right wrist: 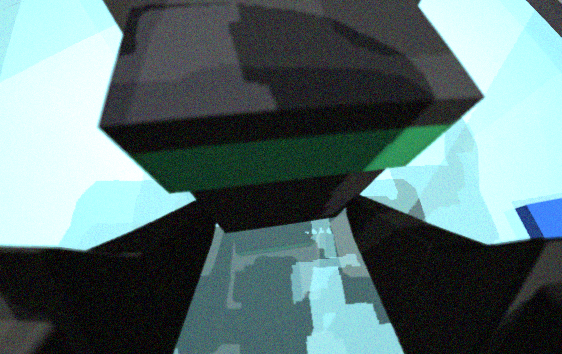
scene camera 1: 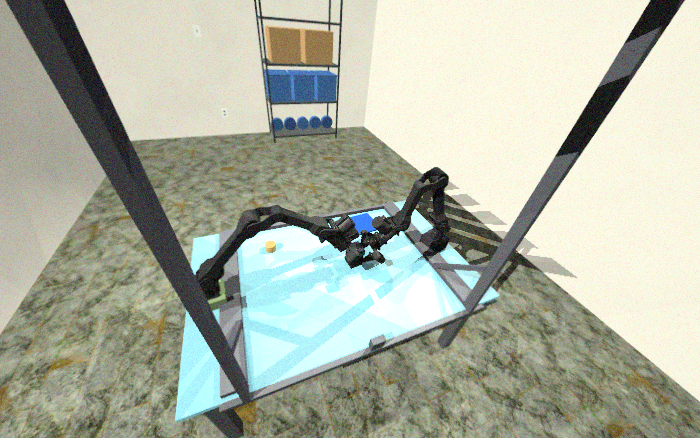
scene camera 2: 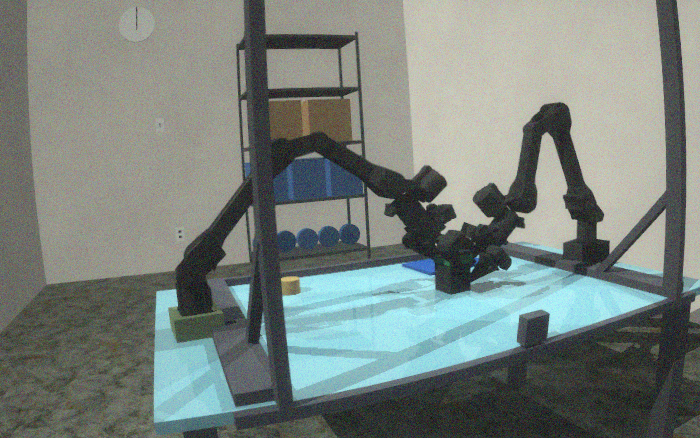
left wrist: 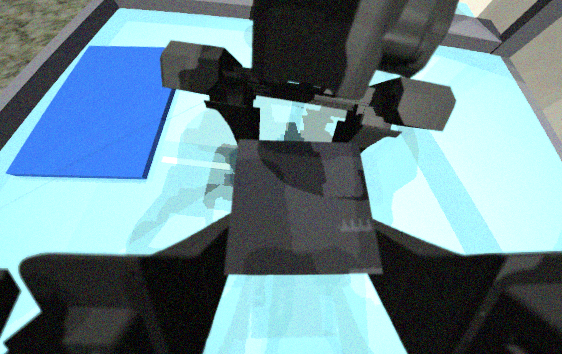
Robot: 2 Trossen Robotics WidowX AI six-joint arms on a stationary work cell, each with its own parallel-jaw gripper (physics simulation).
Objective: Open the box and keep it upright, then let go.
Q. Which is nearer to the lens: the square lid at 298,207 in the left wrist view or the flat blue panel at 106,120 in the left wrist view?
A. The square lid.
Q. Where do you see a square lid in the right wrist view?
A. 199,102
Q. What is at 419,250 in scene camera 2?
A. The left gripper.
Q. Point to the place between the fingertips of the right gripper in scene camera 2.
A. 460,278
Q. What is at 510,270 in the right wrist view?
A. The right gripper.
